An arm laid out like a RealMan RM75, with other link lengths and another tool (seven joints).
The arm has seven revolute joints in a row. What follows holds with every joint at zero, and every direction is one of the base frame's.
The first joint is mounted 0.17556 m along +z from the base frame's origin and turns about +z.
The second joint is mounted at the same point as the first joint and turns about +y.
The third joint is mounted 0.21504 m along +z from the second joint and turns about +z.
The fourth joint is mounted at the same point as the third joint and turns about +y.
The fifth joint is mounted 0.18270 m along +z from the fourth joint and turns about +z.
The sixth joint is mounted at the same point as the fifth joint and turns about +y.
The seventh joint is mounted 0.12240 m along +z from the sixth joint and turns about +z.
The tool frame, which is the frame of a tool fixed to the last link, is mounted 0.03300 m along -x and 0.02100 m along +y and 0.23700 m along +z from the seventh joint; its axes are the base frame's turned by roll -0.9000, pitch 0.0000 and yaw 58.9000 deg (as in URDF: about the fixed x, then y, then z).
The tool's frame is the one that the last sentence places.
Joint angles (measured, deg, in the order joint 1, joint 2, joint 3, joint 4, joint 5, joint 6, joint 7), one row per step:
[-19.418 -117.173 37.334 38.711 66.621 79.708 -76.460]
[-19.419 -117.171 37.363 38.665 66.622 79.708 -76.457]
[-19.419 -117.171 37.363 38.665 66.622 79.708 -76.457]
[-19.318 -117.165 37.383 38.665 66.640 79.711 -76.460]
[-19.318 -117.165 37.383 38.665 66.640 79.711 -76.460]
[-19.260 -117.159 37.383 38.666 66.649 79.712 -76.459]
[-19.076 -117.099 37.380 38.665 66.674 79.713 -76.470]
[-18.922 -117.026 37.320 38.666 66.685 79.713 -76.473]
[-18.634 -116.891 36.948 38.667 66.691 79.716 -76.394]
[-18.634 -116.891 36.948 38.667 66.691 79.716 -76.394]
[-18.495 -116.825 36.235 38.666 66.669 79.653 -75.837]
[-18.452 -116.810 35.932 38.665 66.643 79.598 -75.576]
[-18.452 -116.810 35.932 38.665 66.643 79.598 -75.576]
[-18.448 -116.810 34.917 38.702 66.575 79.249 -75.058]
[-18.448 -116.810 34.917 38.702 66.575 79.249 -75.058]
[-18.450 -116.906 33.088 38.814 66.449 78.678 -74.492]
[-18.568 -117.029 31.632 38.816 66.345 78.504 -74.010]
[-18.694 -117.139 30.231 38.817 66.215 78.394 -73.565]
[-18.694 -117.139 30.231 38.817 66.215 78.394 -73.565]
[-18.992 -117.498 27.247 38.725 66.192 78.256 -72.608]
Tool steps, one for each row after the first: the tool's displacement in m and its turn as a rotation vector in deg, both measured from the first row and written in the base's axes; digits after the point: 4 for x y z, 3 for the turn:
[-0.0001 0.0000 -0.0003 -0.047 -0.017 0.010]
[-0.0001 0.0000 -0.0003 -0.047 -0.017 0.010]
[-0.0009 -0.0003 -0.0005 -0.077 0.004 0.101]
[-0.0009 -0.0003 -0.0005 -0.077 0.004 0.101]
[-0.0014 -0.0005 -0.0006 -0.081 0.017 0.158]
[-0.0031 -0.0009 -0.0004 -0.084 0.079 0.347]
[-0.0048 -0.0011 0.0003 -0.019 0.136 0.529]
[-0.0088 -0.0011 0.0033 0.373 0.227 0.972]
[-0.0088 -0.0011 0.0033 0.373 0.227 0.972]
[-0.0129 0.0000 0.0083 1.296 0.551 1.419]
[-0.0146 0.0006 0.0105 1.712 0.689 1.618]
[-0.0146 0.0006 0.0105 1.712 0.689 1.618]
[-0.0196 0.0031 0.0177 2.943 0.844 2.342]
[-0.0196 0.0031 0.0177 2.943 0.844 2.342]
[-0.0280 0.0068 0.0305 4.951 0.741 3.625]
[-0.0325 0.0089 0.0399 6.454 0.562 4.313]
[-0.0364 0.0104 0.0492 7.901 0.358 4.918]
[-0.0364 0.0104 0.0492 7.901 0.358 4.918]
[-0.0449 0.0127 0.0660 10.662 -0.092 6.197]

